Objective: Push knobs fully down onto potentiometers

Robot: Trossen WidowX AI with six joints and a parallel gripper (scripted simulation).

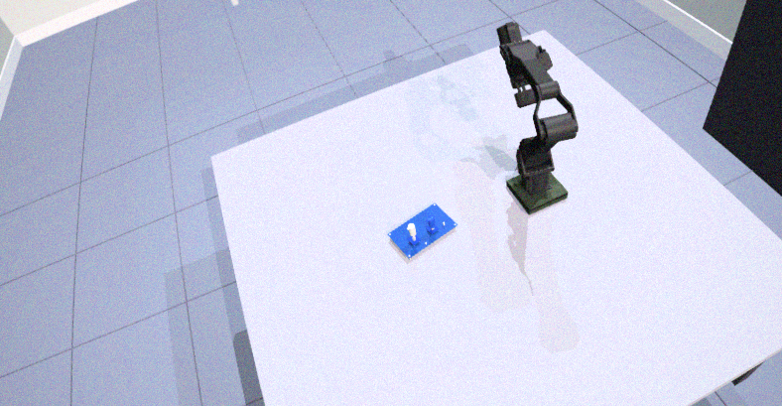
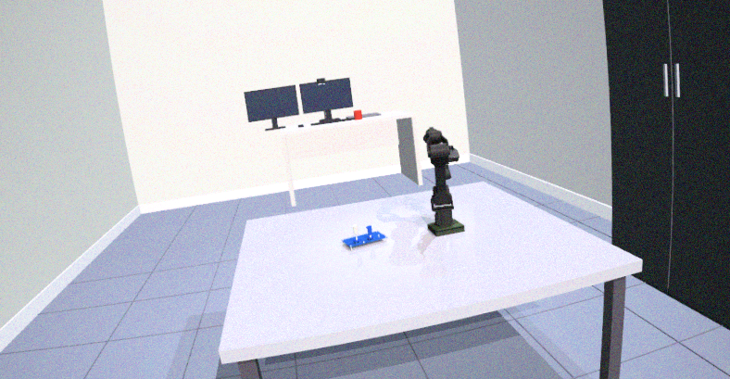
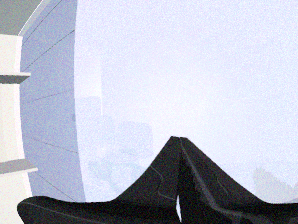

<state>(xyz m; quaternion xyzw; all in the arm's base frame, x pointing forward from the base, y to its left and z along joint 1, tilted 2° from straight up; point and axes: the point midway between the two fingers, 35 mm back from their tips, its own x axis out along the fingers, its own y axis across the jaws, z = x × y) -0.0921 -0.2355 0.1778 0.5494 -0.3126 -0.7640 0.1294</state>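
The white knob is 47 cm ahead of my gripper tip, 27 cm to the left of it and 9 cm below it.
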